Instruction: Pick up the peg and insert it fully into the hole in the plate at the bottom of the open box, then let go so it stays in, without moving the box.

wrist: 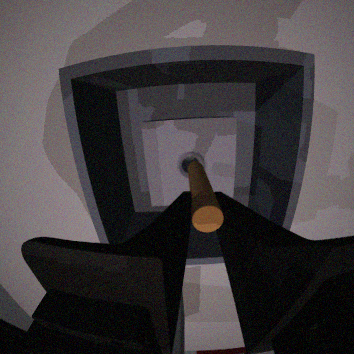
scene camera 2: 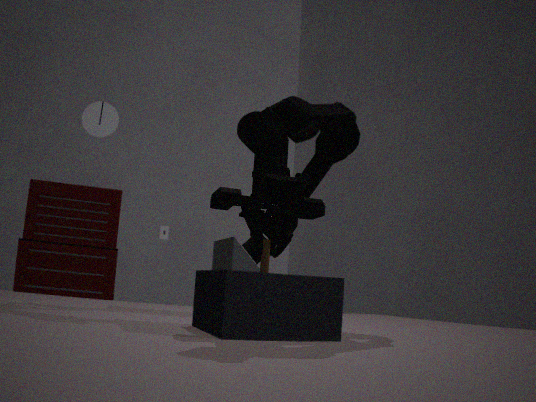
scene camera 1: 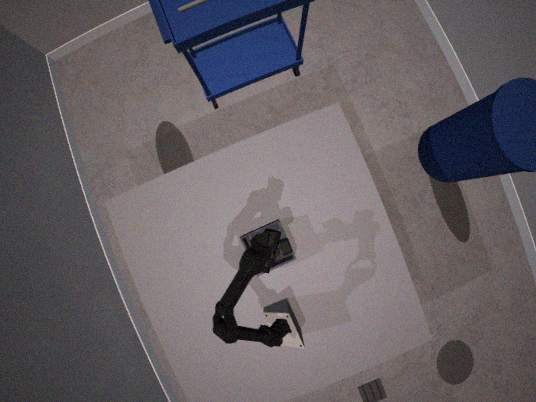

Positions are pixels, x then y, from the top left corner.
Labels:
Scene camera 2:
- my gripper: 264,255
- dark grey box: 231,305

